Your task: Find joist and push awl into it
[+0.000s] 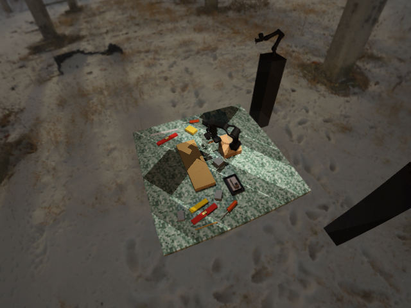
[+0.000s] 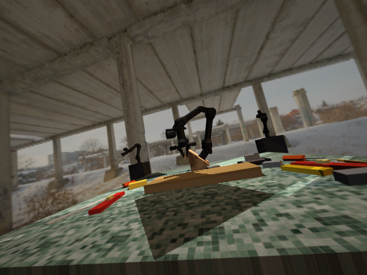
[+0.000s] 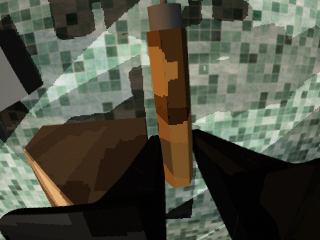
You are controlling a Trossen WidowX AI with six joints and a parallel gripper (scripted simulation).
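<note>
Right now the orange-handled awl is 5 cm ahead of my gripper tip. Also, from my gripper tip: yellow block (10 cm ahead, 32 cm to the right, 10 cm below); stud finder (2 cm ahead, 44 cm to the left, 7 cm below); black tray (2 cm ahead, 42 cm to the left, 10 cm below).
</note>
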